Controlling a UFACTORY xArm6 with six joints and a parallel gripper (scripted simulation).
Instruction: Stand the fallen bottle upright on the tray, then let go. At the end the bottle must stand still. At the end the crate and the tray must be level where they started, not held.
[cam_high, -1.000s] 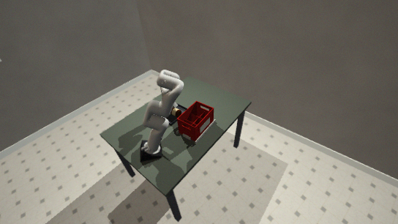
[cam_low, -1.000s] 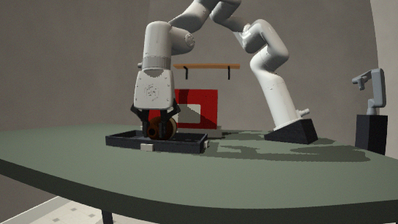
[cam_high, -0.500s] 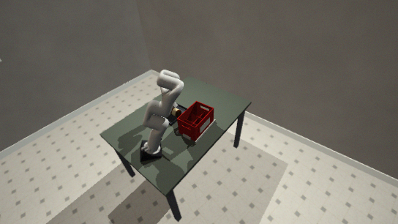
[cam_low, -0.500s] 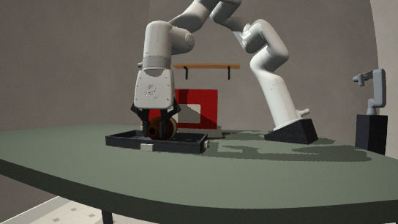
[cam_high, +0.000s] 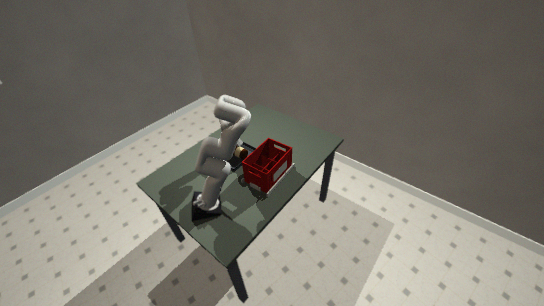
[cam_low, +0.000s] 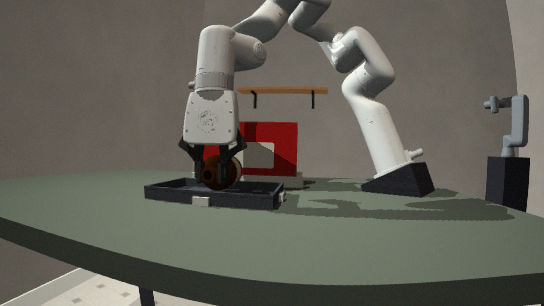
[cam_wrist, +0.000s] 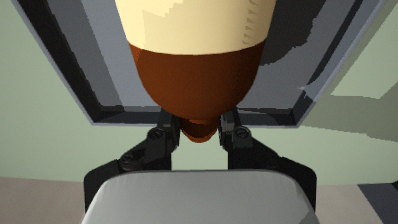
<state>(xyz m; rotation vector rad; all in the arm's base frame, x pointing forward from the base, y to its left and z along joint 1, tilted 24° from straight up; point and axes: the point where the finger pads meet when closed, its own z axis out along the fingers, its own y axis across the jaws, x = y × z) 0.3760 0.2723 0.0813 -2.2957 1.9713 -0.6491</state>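
The brown bottle lies 50 mm to the right of my hand and 10 mm ahead of it. Also, from my hand: dark tray (50 mm to the right, 40 mm below); crate (350 mm to the right, 30 mm above, 10 mm ahead).
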